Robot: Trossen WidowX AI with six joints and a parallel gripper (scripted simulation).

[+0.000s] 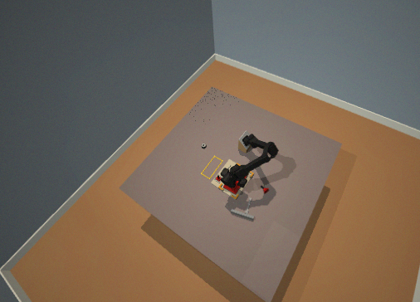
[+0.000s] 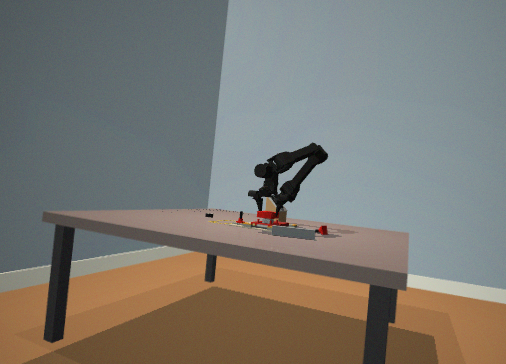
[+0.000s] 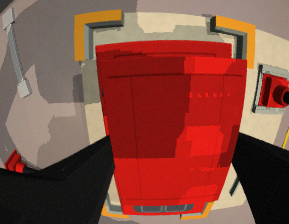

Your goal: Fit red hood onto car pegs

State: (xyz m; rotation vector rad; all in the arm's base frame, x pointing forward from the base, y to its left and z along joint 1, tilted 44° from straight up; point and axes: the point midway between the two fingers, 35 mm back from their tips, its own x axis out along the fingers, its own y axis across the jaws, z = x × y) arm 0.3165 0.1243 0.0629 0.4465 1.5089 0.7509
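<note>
Now: the pale jig plate 5 cm below my gripper tip, 3 cm behind it and 2 cm to the right of it. Round my gripper tip: red hood: 1 cm above.
</note>
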